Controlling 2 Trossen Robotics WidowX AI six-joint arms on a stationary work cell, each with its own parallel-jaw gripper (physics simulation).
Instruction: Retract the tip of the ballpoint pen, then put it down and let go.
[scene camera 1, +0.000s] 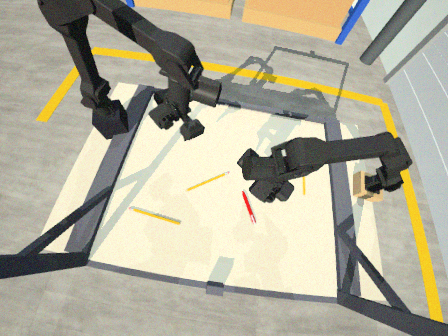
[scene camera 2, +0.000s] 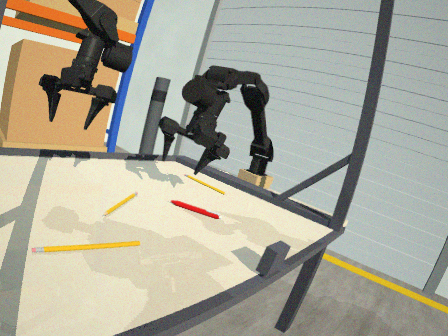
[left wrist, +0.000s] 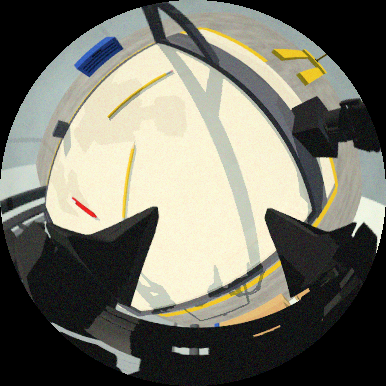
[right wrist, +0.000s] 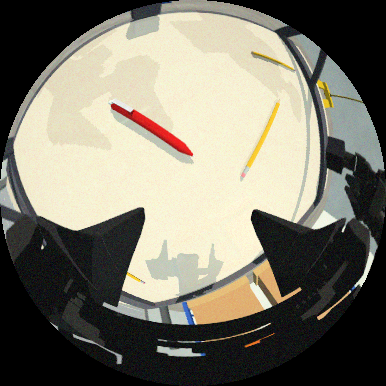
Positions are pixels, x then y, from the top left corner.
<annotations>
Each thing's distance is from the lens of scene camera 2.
my left gripper (scene camera 2: 67, 125): 0.67 m
my right gripper (scene camera 2: 178, 167): 0.75 m
</annotations>
